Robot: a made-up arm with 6 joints. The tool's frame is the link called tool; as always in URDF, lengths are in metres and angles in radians.
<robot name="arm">
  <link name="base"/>
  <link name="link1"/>
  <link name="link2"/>
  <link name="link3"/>
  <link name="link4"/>
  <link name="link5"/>
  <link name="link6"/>
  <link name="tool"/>
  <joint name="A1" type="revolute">
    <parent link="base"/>
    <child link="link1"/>
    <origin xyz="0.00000 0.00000 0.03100"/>
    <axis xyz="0 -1 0"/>
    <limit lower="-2.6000" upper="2.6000" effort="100" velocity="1"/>
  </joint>
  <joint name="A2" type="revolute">
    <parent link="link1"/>
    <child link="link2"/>
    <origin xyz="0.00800 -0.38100 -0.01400"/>
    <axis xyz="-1 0 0"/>
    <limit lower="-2.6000" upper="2.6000" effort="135" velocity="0.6"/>
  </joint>
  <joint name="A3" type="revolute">
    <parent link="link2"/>
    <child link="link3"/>
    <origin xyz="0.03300 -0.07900 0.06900"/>
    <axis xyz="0 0 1"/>
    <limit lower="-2.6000" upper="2.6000" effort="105" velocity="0.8"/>
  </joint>
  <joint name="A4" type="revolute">
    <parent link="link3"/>
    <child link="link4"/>
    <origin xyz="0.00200 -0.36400 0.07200"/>
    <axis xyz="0 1 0"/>
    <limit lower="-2.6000" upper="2.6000" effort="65" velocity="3.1"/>
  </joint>
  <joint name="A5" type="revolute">
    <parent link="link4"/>
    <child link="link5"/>
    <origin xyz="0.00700 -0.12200 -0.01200"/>
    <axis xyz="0 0 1"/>
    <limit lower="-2.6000" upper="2.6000" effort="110" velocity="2.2"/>
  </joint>
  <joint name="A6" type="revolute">
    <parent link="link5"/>
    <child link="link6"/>
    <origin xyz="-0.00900 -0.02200 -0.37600"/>
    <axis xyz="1 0 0"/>
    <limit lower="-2.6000" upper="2.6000" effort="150" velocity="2.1"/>
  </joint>
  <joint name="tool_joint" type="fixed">
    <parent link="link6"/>
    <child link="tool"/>
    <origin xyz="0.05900 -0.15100 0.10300"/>
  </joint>
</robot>
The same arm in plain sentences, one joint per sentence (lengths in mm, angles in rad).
The arm has six revolute joints in a row. What follows holds with every joint at zero, and every direction is one of the base frame's. The first joint is mounted 31 mm along +z from the base frame's origin and turns about -y, from -2.6 to 2.6 rad. The second joint is mounted 8 mm along +x and 381 mm along -y and 14 mm along -z from the first joint and turns about -x, from -2.6 to 2.6 rad. The third joint is mounted 33 mm along +x and 79 mm along -y and 69 mm along +z from the second joint and turns about +z, from -2.6 to 2.6 rad. The fourth joint is mounted 2 mm along +x and 364 mm along -y and 72 mm along +z from the third joint and turns about +y, from -2.6 to 2.6 rad. The fifth joint is mounted 7 mm along +x and 122 mm along -y and 12 mm along -z from the fourth joint and turns about +z, from -2.6 to 2.6 rad. The sixth joint is mounted 9 mm along -x and 22 mm along -y and 376 mm along -z from the fifth joint and turns about +x, from -2.6 to 2.6 rad. The tool frame, which is the frame that the pose is given for, is mounted 59 mm along +x and 151 mm along -y and 103 mm along +z from the sixth joint; its axes are parallel to the base frame's.
